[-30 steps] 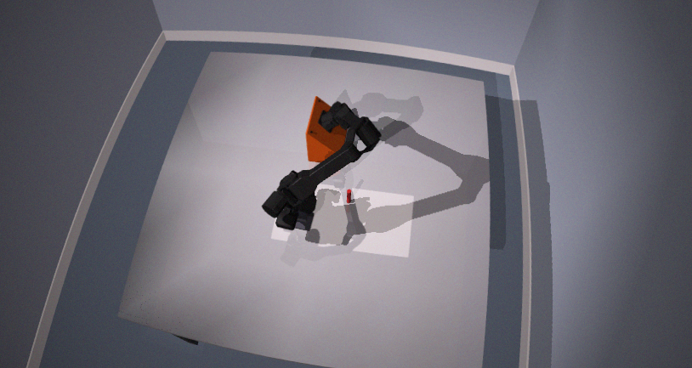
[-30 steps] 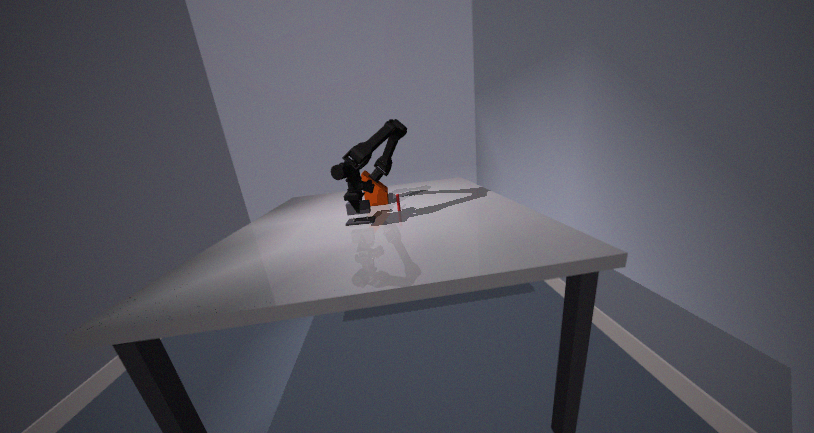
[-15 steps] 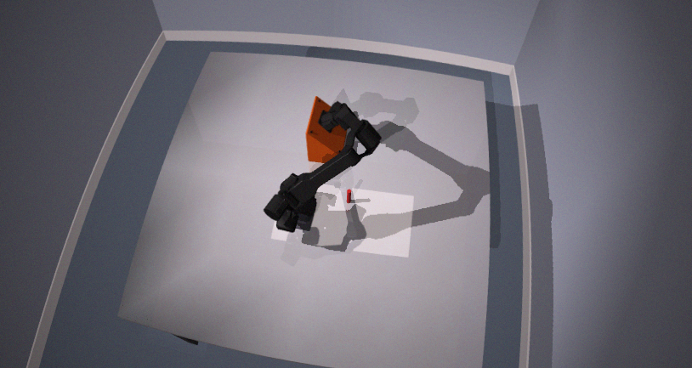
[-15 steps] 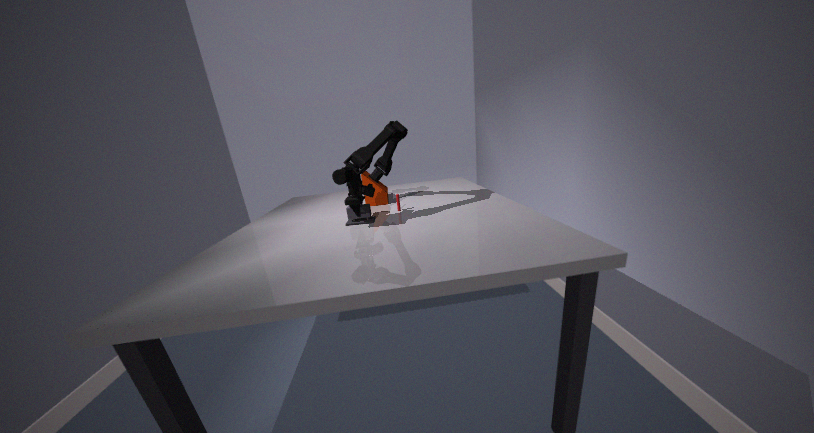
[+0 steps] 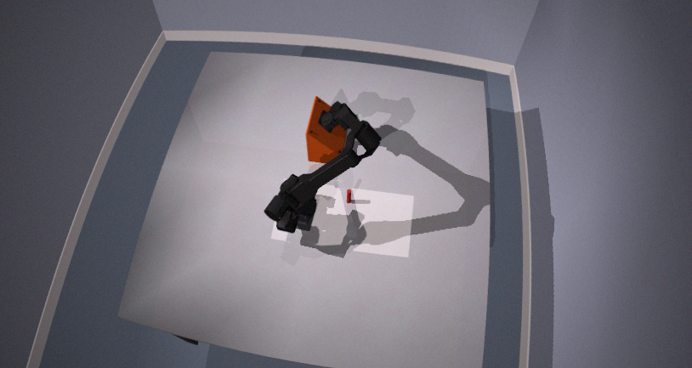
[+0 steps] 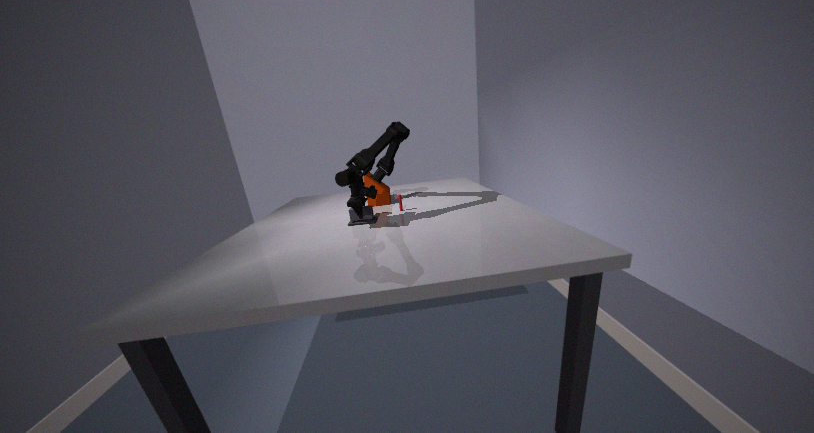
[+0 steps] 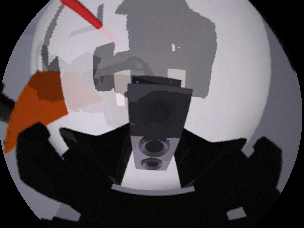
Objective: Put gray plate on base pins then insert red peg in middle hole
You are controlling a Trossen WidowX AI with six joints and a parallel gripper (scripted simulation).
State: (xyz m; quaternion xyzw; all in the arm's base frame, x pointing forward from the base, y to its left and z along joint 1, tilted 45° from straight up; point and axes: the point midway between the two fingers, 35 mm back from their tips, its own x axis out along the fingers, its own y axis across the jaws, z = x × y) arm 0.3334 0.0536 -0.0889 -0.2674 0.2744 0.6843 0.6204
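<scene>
Now: the gray plate 30 mm above my gripper tip. From my gripper tip the other things lie so: red peg (170 mm to the left, 110 mm behind, 20 mm above).
</scene>
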